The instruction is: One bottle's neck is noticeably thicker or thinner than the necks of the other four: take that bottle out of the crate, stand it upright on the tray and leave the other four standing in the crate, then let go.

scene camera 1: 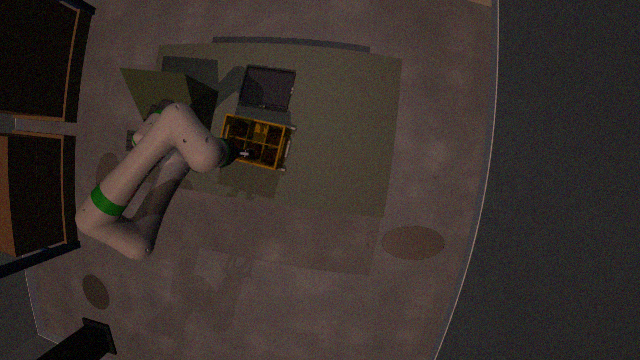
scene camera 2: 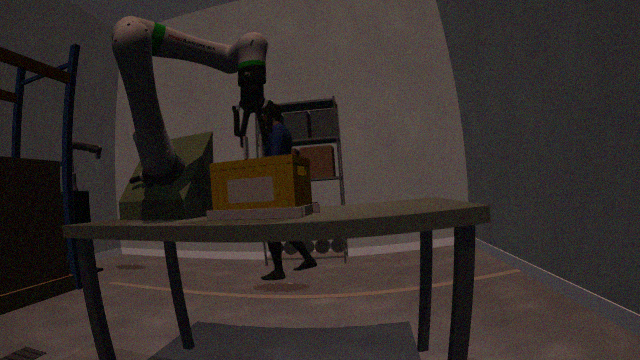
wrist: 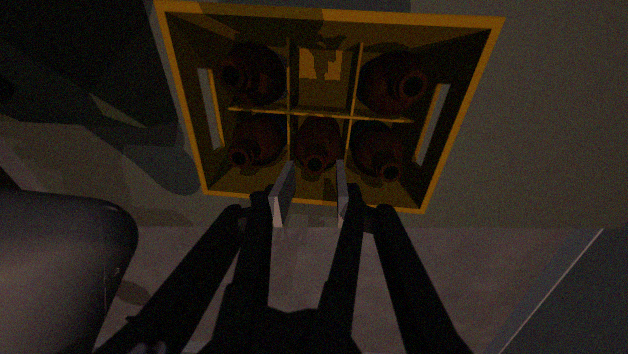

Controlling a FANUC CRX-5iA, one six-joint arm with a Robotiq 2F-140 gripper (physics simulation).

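Where they show: gripper, fingertip midpoint: (wrist: 315,172); arm's base, link origin: (scene camera 2: 169,172).
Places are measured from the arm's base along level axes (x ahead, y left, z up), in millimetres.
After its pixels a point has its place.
The yellow crate (scene camera 1: 257,120) {z -2, x 431, y -55 mm} (scene camera 2: 285,185) {z -87, x 488, y -253 mm} (wrist: 350,15) {z -2, x 439, y -57 mm} has six compartments. In the wrist view it holds upright dark red bottles: far left (wrist: 257,75) {z -42, x 340, y -82 mm}, far right (wrist: 382,87) {z -52, x 475, y -116 mm}, near left (wrist: 260,137) {z -54, x 318, y -152 mm}, near middle (wrist: 318,140) {z -52, x 395, y -166 mm} and near right (wrist: 372,150) {z -53, x 463, y -189 mm}. The far middle compartment is empty. The far right bottle's mouth looks largest; dim light makes neck widths hard to compare. My gripper (scene camera 1: 244,153) {z 2, x 391, y -186 mm} (scene camera 2: 252,146) {z 2, x 391, y -186 mm} (wrist: 315,172) {z 2, x 391, y -186 mm} is partly open and empty, above the crate, with its fingertips near the near middle bottle's mouth in the wrist view. The dark tray (scene camera 1: 275,85) {z -172, x 462, y 141 mm} lies beside the crate.
White strips, one of them a rail (scene camera 2: 255,214) {z -163, x 394, y -245 mm}, lie along the crate's foot on the table (scene camera 1: 345,135) {z -177, x 804, y -98 mm} (scene camera 2: 390,215) {z -177, x 745, y -442 mm}. A green wedge-shaped stand (scene camera 1: 160,85) {z 106, x 4, y 102 mm} (scene camera 2: 197,155) {z 55, x 120, y 31 mm} is by the arm's base. A person (scene camera 2: 280,137) and a shelf rack (scene camera 2: 341,187) are behind the table.
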